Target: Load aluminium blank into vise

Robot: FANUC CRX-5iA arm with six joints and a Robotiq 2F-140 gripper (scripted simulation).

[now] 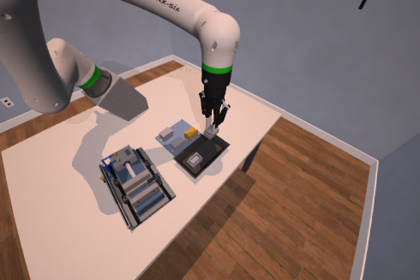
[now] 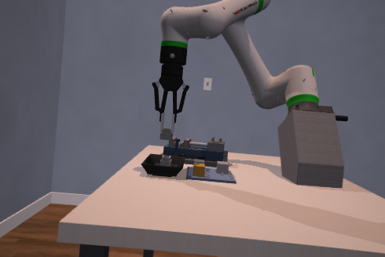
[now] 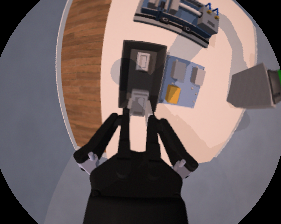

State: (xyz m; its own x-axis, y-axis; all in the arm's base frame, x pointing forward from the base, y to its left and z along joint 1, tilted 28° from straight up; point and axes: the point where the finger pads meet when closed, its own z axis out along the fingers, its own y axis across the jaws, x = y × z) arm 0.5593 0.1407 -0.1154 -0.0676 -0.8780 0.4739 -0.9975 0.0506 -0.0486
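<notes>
The brass blank is 160 mm below my hand and 120 mm behind it. The rest, counted from my hand: vise 330 mm to the right, 140 mm below, 130 mm behind.
</notes>
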